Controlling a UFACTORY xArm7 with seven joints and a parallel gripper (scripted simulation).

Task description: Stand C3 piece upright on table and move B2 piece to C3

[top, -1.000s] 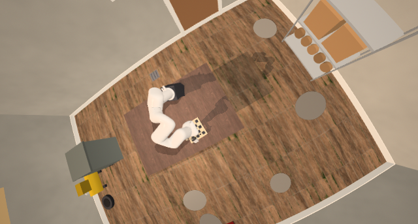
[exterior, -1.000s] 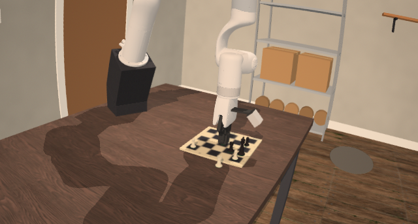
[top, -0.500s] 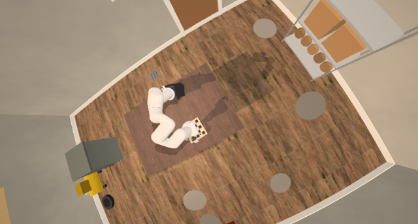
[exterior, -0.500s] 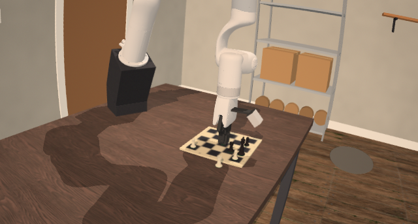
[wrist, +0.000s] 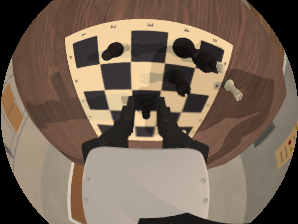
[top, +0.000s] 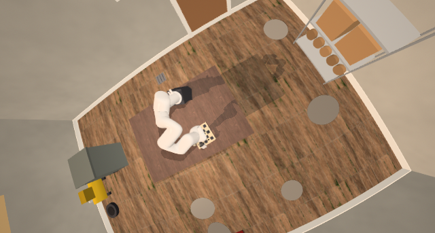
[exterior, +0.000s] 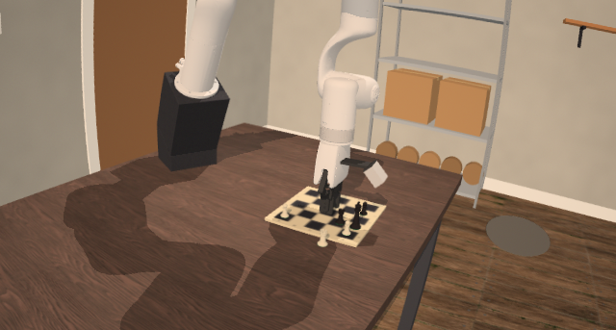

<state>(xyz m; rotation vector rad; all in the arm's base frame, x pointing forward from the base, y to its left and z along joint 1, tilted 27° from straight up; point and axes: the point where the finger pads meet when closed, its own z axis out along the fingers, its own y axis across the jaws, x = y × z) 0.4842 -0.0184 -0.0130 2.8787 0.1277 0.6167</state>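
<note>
My hand is 3 cm above the chessboard.
</note>
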